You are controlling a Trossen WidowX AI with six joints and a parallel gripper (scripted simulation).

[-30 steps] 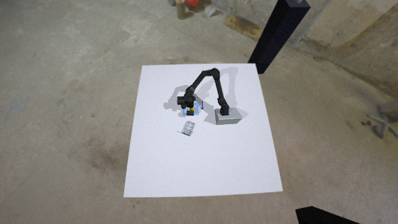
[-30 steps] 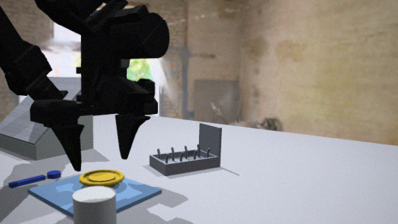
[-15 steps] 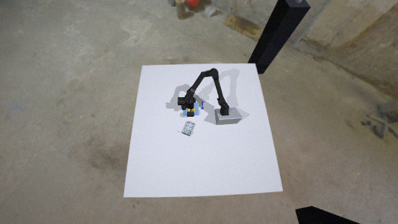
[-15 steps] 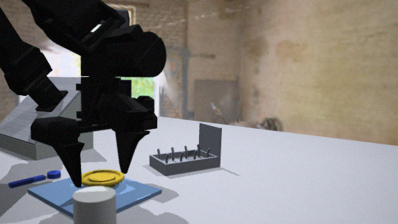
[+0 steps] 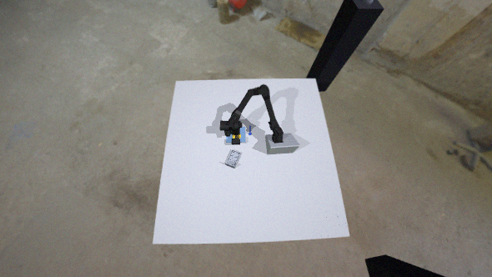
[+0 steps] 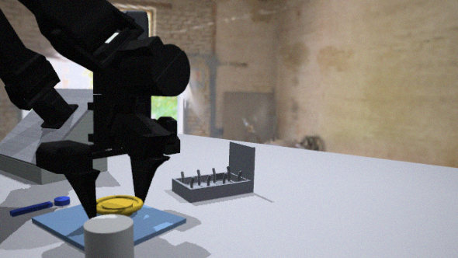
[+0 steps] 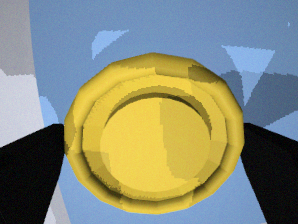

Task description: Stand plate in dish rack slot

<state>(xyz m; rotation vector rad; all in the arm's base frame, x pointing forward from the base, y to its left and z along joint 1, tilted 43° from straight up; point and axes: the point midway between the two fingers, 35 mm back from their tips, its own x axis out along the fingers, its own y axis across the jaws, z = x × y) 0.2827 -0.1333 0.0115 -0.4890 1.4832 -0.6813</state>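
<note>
The grey dish rack lies 18 cm to the left of my gripper tip, 4 cm ahead of it and 2 cm above it. From my gripper tip the other things lie so: yellow plate: 1 cm above; white cylinder: 10 cm to the right, 10 cm ahead, 2 cm above; blue spoon: 11 cm behind, 3 cm to the right.
</note>
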